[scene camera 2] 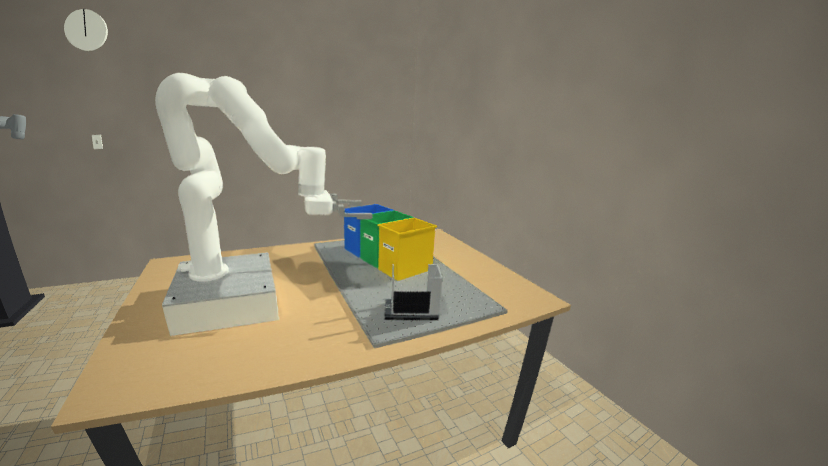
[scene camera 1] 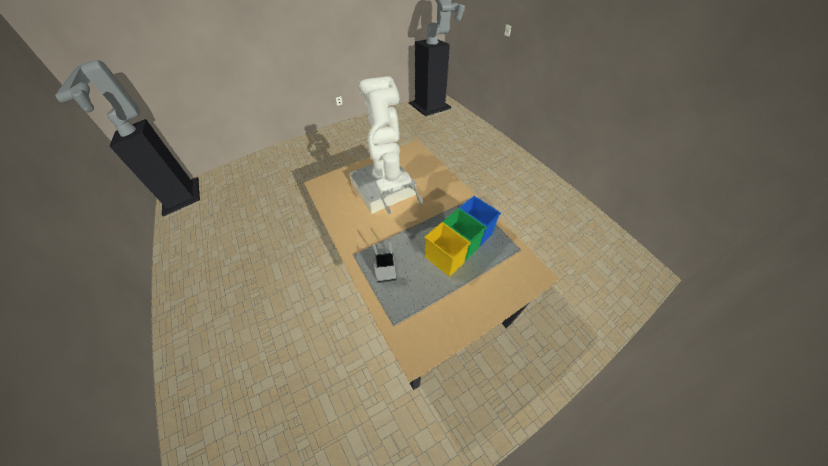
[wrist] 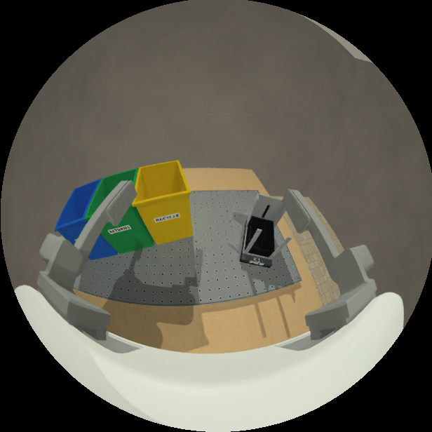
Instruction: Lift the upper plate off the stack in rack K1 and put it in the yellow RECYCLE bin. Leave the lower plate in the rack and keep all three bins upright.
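Frame: origin at the arm's base, x back, y right, z up, level; metres.
Seen in the pictures: hand at its tool point: (scene camera 2: 359, 209) (scene camera 1: 404, 204); arm's base at its link origin: (scene camera 2: 209, 273) (scene camera 1: 382, 172).
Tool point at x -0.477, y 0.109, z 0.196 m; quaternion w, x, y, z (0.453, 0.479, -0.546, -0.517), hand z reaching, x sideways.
Offsets run from my tool point to a thing's top centre. Level surfaces: height alone.
Rack K1 @[dz -0.143, dx -0.102, dy +0.180 m] (scene camera 1: 385, 272) (scene camera 2: 434, 289) (wrist: 260, 205) stands upright on the grey perforated mat, with a tall slotted back panel and thin upright posts. A black plate stack @[dz -0.234, dx -0.111, dy +0.184 m] (scene camera 1: 384, 260) (scene camera 2: 411, 302) (wrist: 262, 227) sits inside it; I cannot tell the upper plate from the lower one. The yellow RECYCLE bin @[dz -0.102, dx -0.221, dy -0.105 m] (scene camera 1: 446, 254) (scene camera 2: 408, 254) (wrist: 172, 231) stands upright, its open top showing no plate in the visible part. My gripper (scene camera 1: 404, 206) (scene camera 2: 365, 208) (wrist: 210, 197) is wide open and empty, high above the table, on the robot-base side of the bins and apart from the rack.
A green RETURNS bin @[dz -0.102, dx -0.190, dy -0.232 m] (scene camera 1: 476, 240) (scene camera 2: 370, 252) (wrist: 127, 242) stands upright beside the yellow one, and a blue bin @[dz -0.102, dx -0.159, dy -0.359 m] (scene camera 1: 490, 225) (scene camera 2: 351, 243) (wrist: 98, 250) stands upright beyond it. All stand on the grey mat @[dz -0.281 m] (scene camera 1: 414, 296) (scene camera 2: 463, 306) (wrist: 217, 215). The arm's base block (scene camera 2: 223, 315) is behind.
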